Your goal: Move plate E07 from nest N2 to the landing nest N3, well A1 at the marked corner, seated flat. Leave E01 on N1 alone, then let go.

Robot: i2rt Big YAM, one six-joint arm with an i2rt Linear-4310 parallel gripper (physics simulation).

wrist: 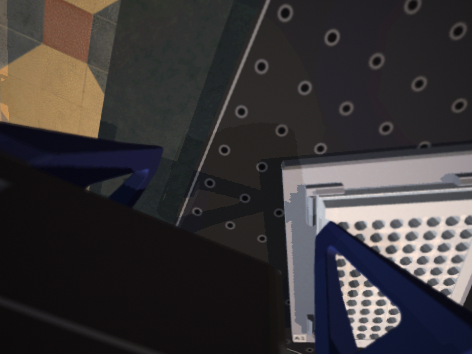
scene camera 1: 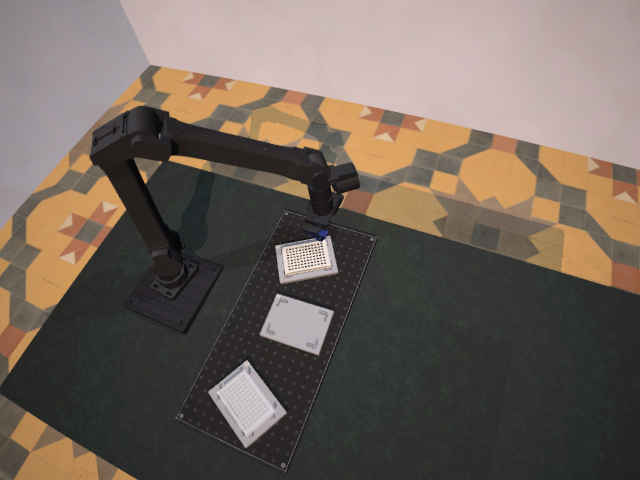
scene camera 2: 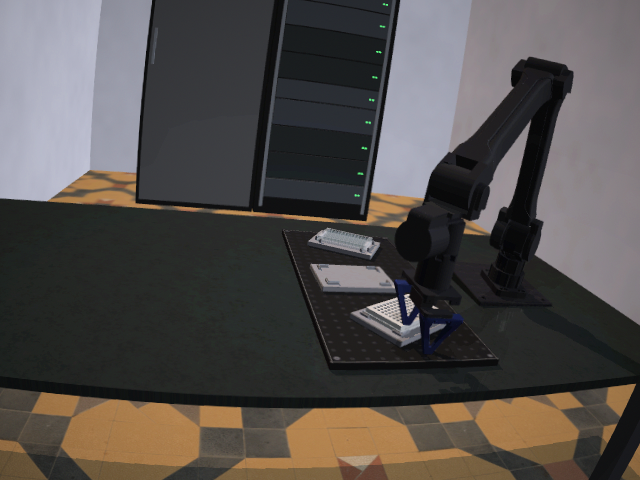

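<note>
A cream plate with dark wells (scene camera 1: 307,257) (scene camera 2: 388,312) (wrist: 425,240) sits on a light grey nest (scene camera 1: 334,266) (scene camera 2: 379,330) (wrist: 300,260) with an A1 mark (wrist: 300,338). A pale, clear-looking plate (scene camera 1: 247,403) (scene camera 2: 343,240) sits on another nest (scene camera 1: 277,410) at the opposite end. The middle nest (scene camera 1: 297,324) (scene camera 2: 351,276) bears no plate and has corner brackets. No E or N labels are readable. My gripper (scene camera 1: 317,234) (scene camera 2: 417,338) (wrist: 244,195) is open and empty, above the cream plate's outer edge; one blue finger overlaps the plate's corner in the wrist view, the other is out over the board's edge.
The nests stand on a black perforated board (scene camera 1: 237,341) (scene camera 2: 341,330) (wrist: 350,65) on a dark green table (scene camera 1: 439,335) (scene camera 2: 155,289). The arm's base plate (scene camera 1: 196,310) stands beside the board. A rack cabinet (scene camera 2: 320,113) stands behind the table.
</note>
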